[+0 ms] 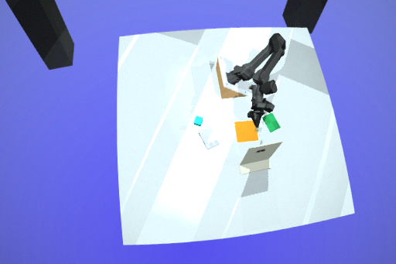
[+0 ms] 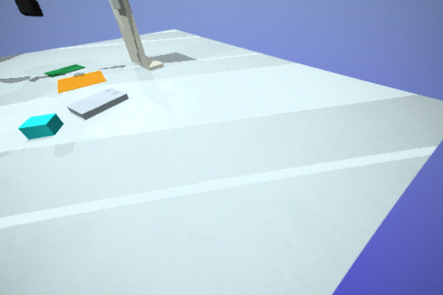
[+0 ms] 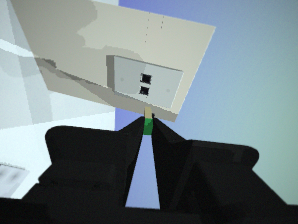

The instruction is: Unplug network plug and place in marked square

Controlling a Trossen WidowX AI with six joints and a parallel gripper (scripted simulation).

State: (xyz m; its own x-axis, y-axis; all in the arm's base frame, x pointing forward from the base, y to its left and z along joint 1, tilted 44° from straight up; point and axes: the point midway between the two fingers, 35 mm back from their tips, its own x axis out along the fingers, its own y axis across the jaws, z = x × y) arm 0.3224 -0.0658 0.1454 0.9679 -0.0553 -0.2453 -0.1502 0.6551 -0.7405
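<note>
My gripper tip is now 8 cm past the orange square, 1 cm to the right of it and 25 cm above it. Also, from my gripper tip: beige upright panel (11 cm ahead, 1 cm to the left, 11 cm below); then network plug (right at my gripper tip); then grey flat block (7 cm behind, 21 cm to the right, 24 cm below).
</note>
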